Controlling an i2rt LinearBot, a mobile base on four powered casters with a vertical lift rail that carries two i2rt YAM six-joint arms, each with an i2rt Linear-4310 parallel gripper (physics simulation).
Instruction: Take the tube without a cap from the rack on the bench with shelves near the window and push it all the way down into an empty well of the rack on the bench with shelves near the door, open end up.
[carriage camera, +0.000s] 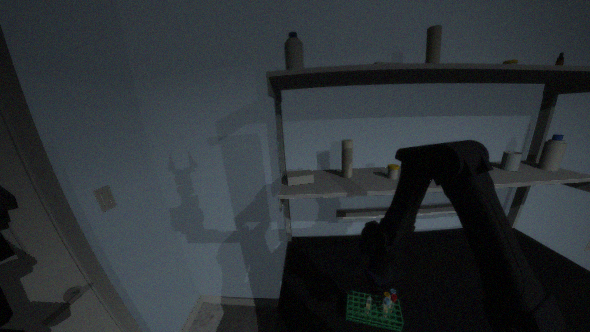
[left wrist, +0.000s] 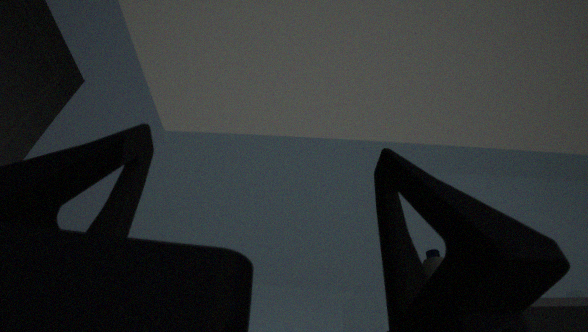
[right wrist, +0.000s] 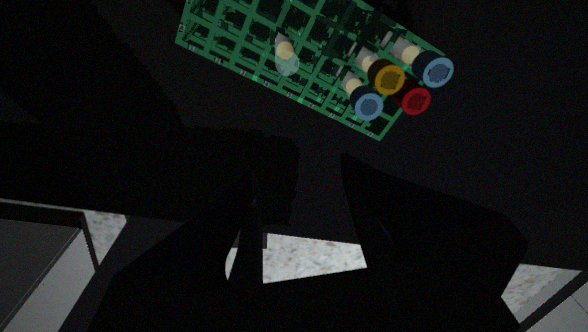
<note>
I see my left gripper (left wrist: 266, 148), my right gripper (right wrist: 298, 172) and a clear uncapped tube (right wrist: 286, 59).
The left wrist view misses the clear uncapped tube: it is out of frame.
</note>
